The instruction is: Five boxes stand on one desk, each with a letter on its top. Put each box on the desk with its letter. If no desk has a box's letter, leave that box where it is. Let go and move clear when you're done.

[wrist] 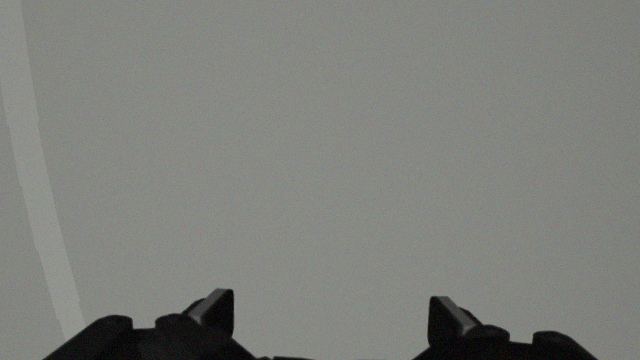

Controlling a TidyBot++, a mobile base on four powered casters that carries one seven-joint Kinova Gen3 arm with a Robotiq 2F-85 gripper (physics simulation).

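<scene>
My gripper (330, 315) is open at the bottom of the wrist view, its two dark fingers wide apart with grey floor showing between them. It holds nothing. The boxes, their letters and the desks do not show in this view.
A plain grey floor (320, 150) lies below the gripper. A lighter, slightly curved stripe (37, 185) runs down the left side of the view, from the top left corner to behind the left finger's linkage.
</scene>
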